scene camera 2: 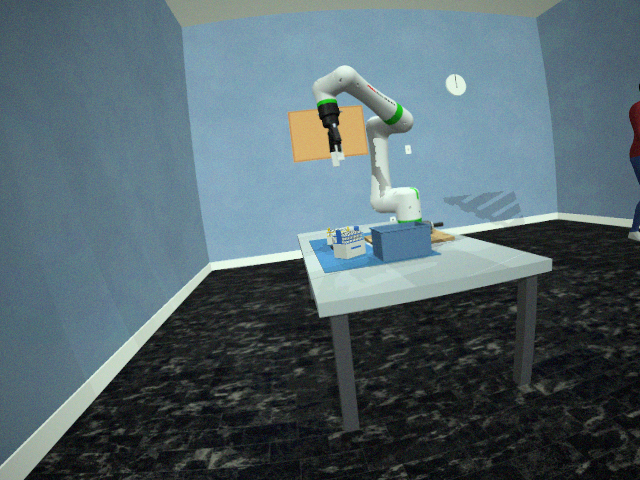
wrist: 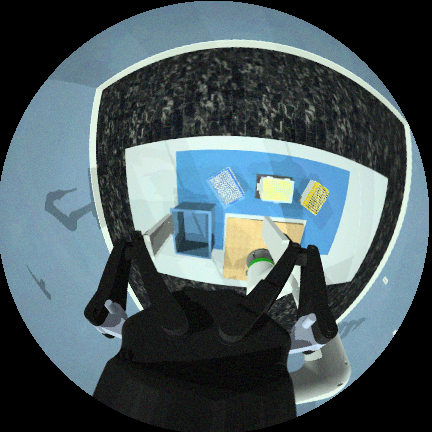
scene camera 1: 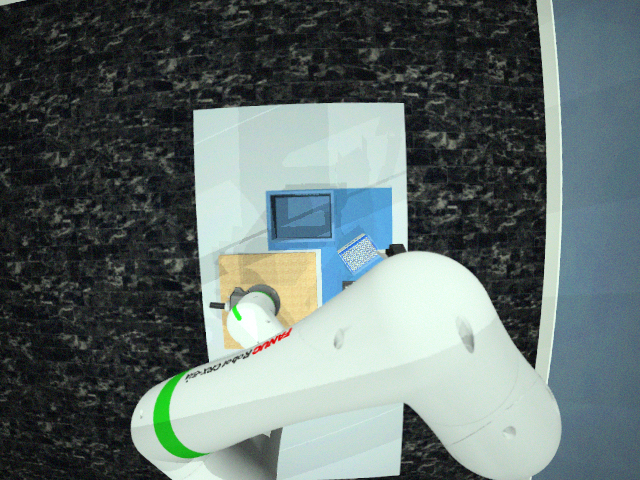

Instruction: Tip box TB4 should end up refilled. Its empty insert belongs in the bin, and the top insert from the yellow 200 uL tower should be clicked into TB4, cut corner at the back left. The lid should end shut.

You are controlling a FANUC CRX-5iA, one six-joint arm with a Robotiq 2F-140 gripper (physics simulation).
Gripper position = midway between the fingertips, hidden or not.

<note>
My gripper (wrist: 217, 224) is open, with nothing in its grasp. Also in view: a blue bin (scene camera 1: 295, 216) and a tip box (wrist: 268, 188).
The blue bin is seen too in scene camera 2 (scene camera 2: 391, 242) and in the wrist view (wrist: 193, 222).
</note>
